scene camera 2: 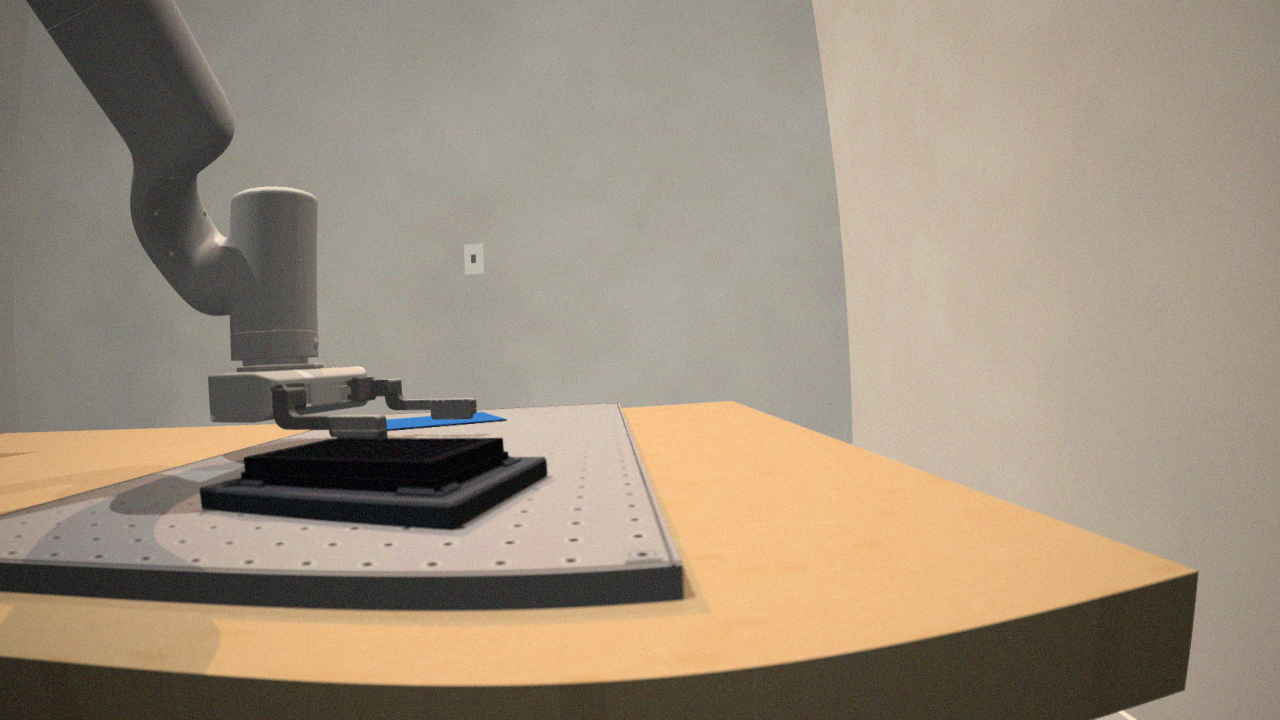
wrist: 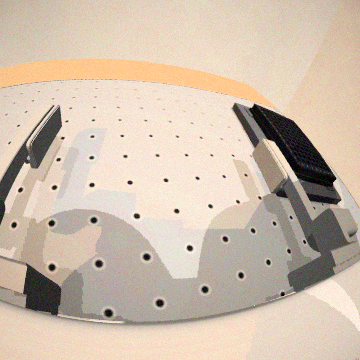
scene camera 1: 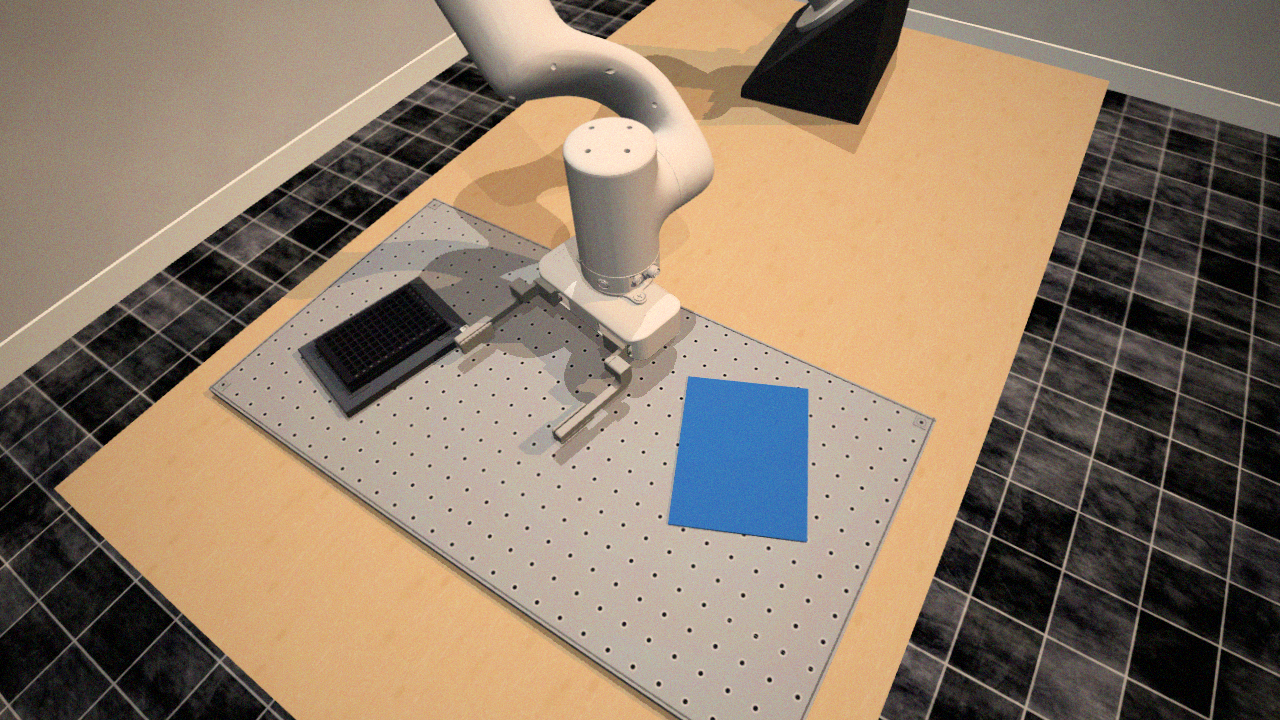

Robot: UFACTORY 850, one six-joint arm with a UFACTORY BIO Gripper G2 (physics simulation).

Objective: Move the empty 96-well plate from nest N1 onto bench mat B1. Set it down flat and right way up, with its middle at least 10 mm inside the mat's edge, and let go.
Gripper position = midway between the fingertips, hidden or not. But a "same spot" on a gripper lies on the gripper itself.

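Black 96-well plate: visible in scene camera 1, in scene camera 2 and in the wrist view [306, 162]. Same spot on the black 96-well plate: [scene camera 1: 364, 347] is [scene camera 2: 417, 447]. The gripper: visible in scene camera 1, in scene camera 2 and in the wrist view [166, 126]. Same spot on the gripper: [scene camera 1: 615, 364] is [scene camera 2: 393, 379].
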